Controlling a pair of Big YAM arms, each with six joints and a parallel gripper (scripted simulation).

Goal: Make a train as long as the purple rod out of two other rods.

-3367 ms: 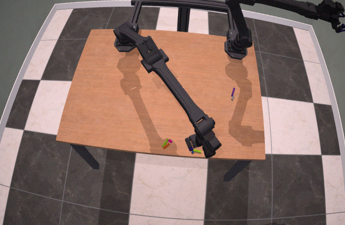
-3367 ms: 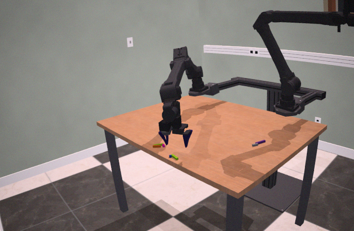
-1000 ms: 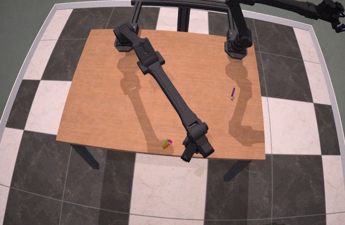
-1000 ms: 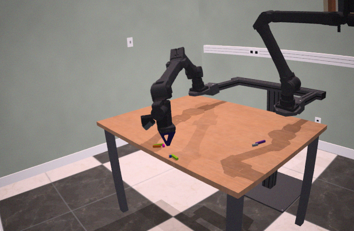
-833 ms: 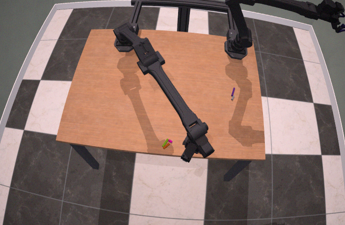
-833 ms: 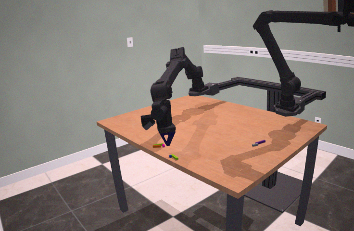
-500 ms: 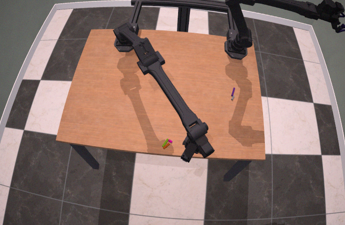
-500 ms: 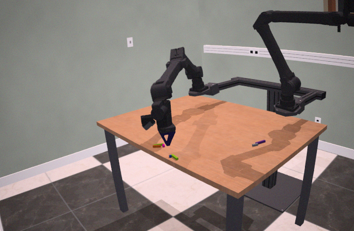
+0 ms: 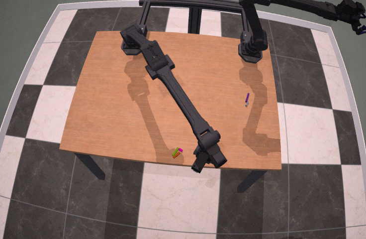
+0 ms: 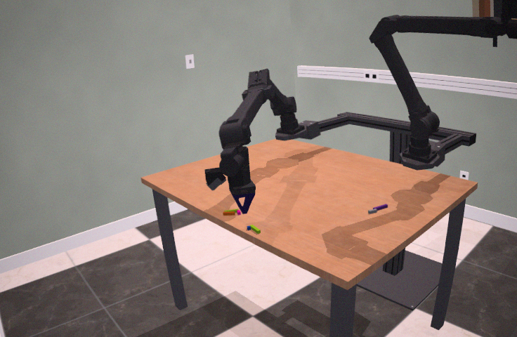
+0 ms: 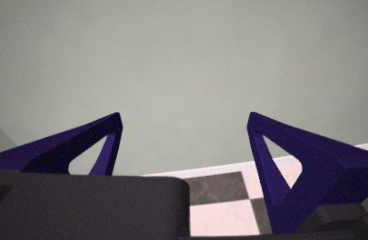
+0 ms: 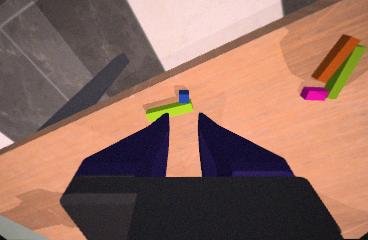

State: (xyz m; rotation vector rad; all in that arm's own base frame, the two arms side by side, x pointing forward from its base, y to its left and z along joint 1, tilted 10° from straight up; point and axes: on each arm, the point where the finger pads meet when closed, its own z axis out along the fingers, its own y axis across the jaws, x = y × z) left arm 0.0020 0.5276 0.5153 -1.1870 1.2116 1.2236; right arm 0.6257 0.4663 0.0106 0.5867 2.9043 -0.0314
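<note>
My right gripper is now 7 cm above the blue rod and 1 cm past it. The rest, counted from my right hand: grey rod (36 cm behind, 24 cm to the left, 7 cm below); magenta rod (11 cm to the right, 7 cm below, 7 cm behind); orange rod (13 cm to the right, 7 cm below, 4 cm behind).
</note>
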